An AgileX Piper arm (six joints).
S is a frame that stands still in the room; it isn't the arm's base.
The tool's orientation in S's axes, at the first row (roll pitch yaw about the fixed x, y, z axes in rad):
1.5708 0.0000 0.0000
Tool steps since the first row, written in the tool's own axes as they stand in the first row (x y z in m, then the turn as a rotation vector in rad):
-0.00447 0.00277 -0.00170 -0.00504 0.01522 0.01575
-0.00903 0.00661 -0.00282 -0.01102 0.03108 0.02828
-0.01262 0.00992 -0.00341 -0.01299 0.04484 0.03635
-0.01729 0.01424 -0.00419 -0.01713 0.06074 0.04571
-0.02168 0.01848 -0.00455 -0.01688 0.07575 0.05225
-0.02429 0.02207 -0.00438 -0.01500 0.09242 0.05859
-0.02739 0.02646 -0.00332 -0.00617 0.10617 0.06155
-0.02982 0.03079 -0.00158 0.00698 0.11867 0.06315
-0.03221 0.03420 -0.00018 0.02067 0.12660 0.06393
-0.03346 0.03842 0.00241 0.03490 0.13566 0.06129
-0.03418 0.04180 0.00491 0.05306 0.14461 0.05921
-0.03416 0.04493 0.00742 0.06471 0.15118 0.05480
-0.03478 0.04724 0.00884 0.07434 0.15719 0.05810
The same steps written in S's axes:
-0.00447 0.00170 0.00277 -0.00504 -0.01575 0.01522
-0.00903 0.00282 0.00661 -0.01102 -0.02828 0.03108
-0.01262 0.00341 0.00992 -0.01299 -0.03635 0.04484
-0.01729 0.00419 0.01424 -0.01713 -0.04571 0.06074
-0.02168 0.00455 0.01848 -0.01688 -0.05225 0.07575
-0.02429 0.00438 0.02207 -0.01500 -0.05859 0.09242
-0.02739 0.00332 0.02646 -0.00617 -0.06155 0.10617
-0.02982 0.00158 0.03079 0.00698 -0.06315 0.11867
-0.03221 0.00018 0.03420 0.02067 -0.06393 0.12660
-0.03346 -0.00241 0.03842 0.03490 -0.06129 0.13566
-0.03418 -0.00491 0.04180 0.05306 -0.05921 0.14461
-0.03416 -0.00742 0.04493 0.06471 -0.05480 0.15118
-0.03478 -0.00884 0.04724 0.07434 -0.05810 0.15719

